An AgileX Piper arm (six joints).
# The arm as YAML. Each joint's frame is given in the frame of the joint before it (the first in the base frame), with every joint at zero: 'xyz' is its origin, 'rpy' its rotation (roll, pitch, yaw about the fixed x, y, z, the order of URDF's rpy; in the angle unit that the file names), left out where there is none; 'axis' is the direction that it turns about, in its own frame. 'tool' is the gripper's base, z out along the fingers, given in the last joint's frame.
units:
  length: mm
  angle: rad
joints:
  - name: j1
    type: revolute
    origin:
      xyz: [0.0, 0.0, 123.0]
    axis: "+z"
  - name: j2
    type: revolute
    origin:
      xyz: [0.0, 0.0, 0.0]
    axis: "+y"
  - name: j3
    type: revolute
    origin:
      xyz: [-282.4, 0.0, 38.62]
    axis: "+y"
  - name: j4
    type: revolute
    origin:
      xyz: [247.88, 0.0, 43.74]
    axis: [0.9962, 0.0, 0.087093]
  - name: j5
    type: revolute
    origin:
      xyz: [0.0, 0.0, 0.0]
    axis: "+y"
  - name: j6
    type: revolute
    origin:
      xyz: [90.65, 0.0, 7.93]
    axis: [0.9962, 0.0, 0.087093]
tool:
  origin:
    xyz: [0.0, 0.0, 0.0]
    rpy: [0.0, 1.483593, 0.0]
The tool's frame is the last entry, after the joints.
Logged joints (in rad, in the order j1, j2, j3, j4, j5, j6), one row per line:
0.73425 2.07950 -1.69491 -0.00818 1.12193 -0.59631
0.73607 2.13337 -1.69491 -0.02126 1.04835 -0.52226
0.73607 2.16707 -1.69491 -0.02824 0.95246 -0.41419
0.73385 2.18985 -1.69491 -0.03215 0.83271 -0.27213
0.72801 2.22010 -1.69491 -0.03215 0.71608 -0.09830
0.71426 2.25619 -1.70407 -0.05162 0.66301 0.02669
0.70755 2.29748 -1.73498 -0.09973 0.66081 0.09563
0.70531 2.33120 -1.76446 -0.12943 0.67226 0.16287
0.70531 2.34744 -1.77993 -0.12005 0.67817 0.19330
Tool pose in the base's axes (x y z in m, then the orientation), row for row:
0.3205 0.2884 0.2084 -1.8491 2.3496 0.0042
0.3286 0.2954 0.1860 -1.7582 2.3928 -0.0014
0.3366 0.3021 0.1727 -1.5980 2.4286 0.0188
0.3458 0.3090 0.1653 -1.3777 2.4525 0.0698
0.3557 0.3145 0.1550 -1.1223 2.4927 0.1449
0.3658 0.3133 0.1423 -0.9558 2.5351 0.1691
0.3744 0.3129 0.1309 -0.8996 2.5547 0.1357
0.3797 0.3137 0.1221 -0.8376 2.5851 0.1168
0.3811 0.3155 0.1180 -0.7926 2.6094 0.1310
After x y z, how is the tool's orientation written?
As a rotation vector, in radians.
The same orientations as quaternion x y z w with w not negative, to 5 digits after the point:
-0.61666 0.78357 0.00140 0.07575
-0.58993 0.80286 -0.00047 0.08604
-0.54589 0.82963 0.00642 0.11691
-0.48306 0.85991 0.02447 0.16314
-0.40163 0.89204 0.05185 0.20066
-0.34410 0.91268 0.06088 0.21189
-0.32410 0.92038 0.04889 0.21322
-0.30113 0.92939 0.04199 0.20928
-0.28418 0.93559 0.04697 0.20422

